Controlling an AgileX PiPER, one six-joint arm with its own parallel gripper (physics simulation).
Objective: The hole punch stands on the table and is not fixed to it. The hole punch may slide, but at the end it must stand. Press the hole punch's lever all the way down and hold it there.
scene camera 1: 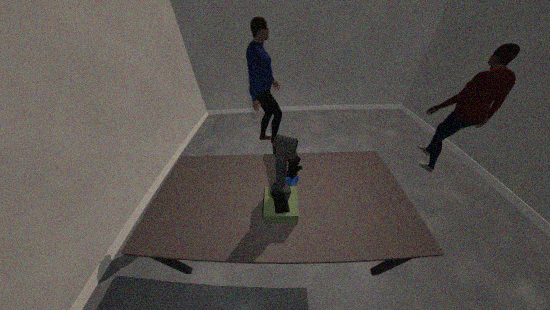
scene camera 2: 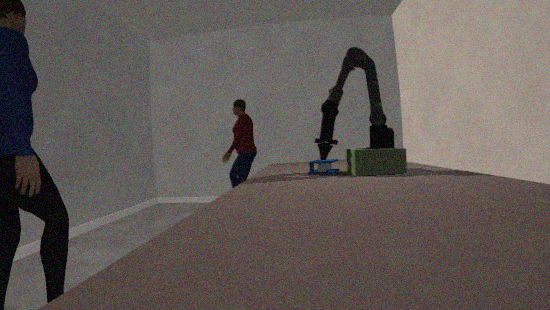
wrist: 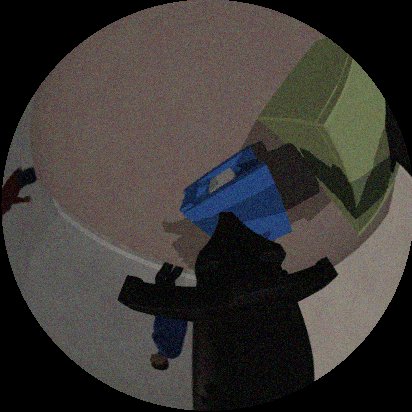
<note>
In view: my gripper (wrist: 224, 219) and a blue hole punch (wrist: 244, 159).
</note>
